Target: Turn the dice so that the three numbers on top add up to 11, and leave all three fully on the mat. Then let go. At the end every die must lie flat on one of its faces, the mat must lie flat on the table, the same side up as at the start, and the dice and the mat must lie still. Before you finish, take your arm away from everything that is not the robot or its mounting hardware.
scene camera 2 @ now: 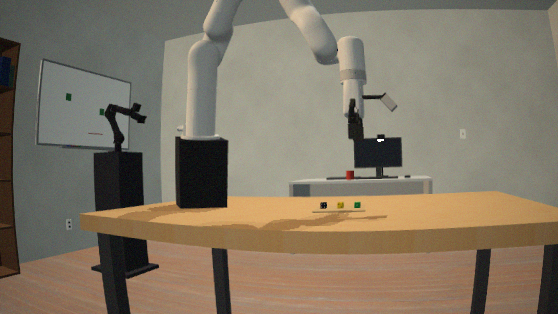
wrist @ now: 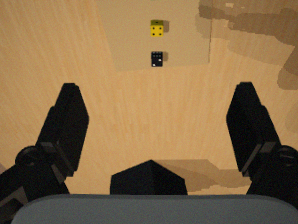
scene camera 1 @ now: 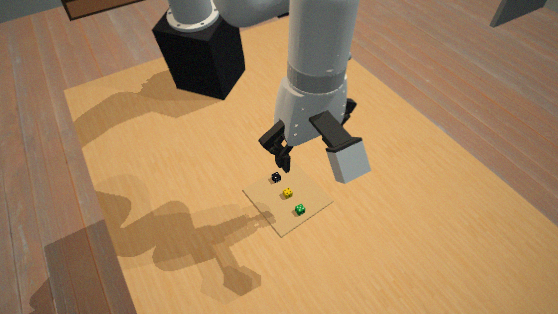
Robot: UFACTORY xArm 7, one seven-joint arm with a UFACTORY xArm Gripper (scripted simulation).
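You'd find my gripper (scene camera 1: 306,155) in the first scene view, and it's there in scene camera 2 too, the gripper (scene camera 2: 356,140), and in the wrist view as well, that same gripper (wrist: 157,100). I can also see a tan mat (scene camera 1: 267,196).
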